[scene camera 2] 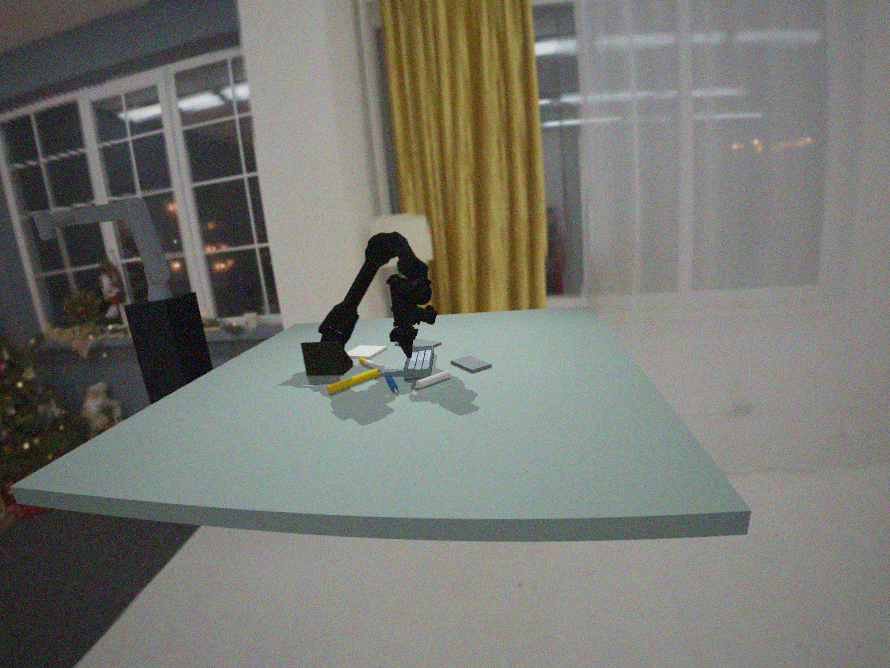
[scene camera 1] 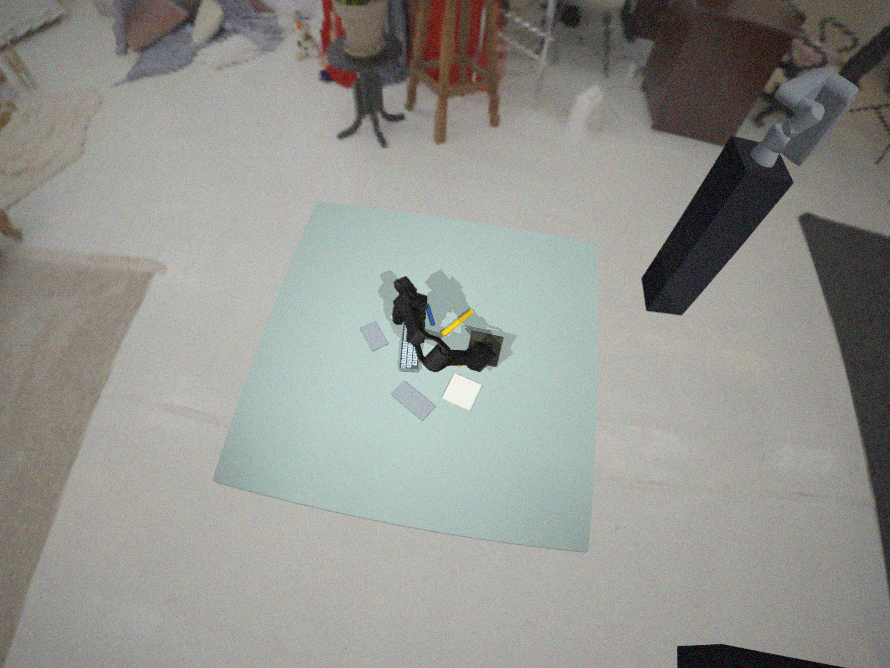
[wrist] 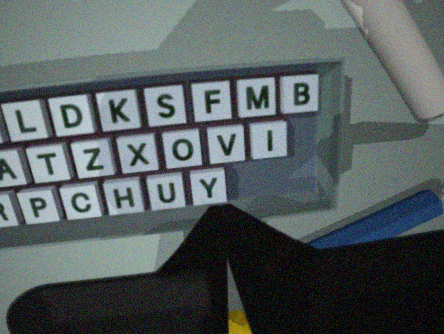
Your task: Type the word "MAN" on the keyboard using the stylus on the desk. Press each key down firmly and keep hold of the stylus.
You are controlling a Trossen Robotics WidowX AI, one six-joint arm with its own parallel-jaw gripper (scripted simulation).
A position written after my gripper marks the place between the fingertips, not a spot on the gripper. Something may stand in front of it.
In view: my gripper (scene camera 2: 409, 357) and a white pad (scene camera 1: 461, 391).
My gripper is seen too in the wrist view (wrist: 220, 215). The wrist view misses the white pad: it is out of frame.
